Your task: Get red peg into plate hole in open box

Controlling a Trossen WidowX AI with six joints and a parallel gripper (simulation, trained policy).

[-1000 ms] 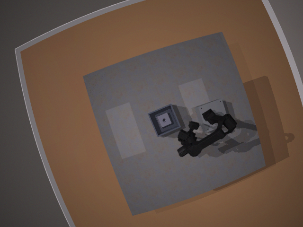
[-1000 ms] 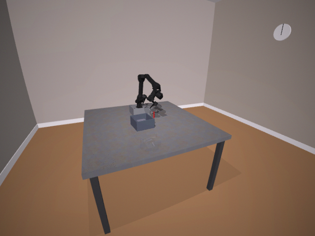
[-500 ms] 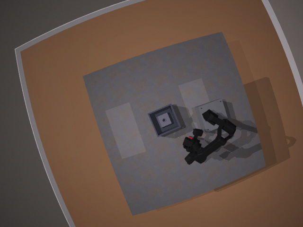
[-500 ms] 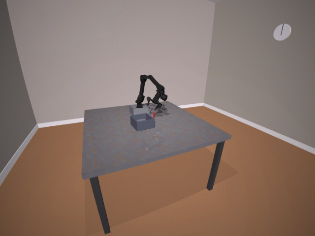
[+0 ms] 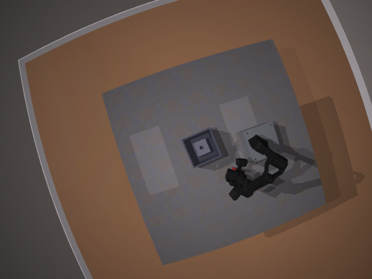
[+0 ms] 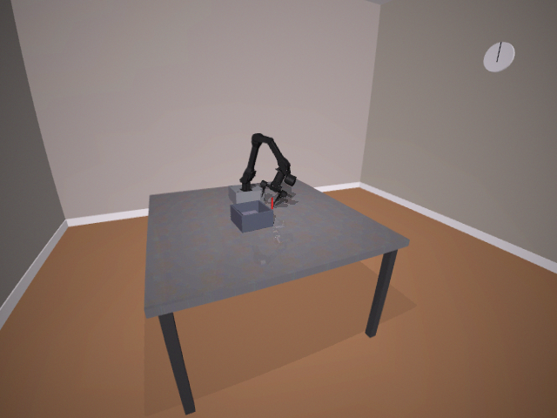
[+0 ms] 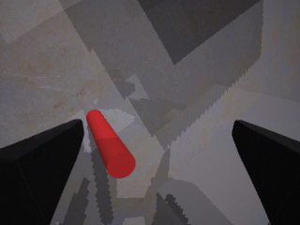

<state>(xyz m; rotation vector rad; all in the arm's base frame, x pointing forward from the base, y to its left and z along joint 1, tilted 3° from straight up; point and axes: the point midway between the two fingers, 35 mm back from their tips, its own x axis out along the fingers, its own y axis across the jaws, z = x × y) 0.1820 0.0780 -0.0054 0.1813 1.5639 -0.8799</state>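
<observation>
My gripper tip is now 1 cm short of the red peg, 3 cm to the right of it and 3 cm above it. Also, from my gripper tip: light plate (13 cm ahead, 20 cm to the right, 2 cm below); grey box (13 cm ahead, 20 cm to the right, 4 cm below).
</observation>
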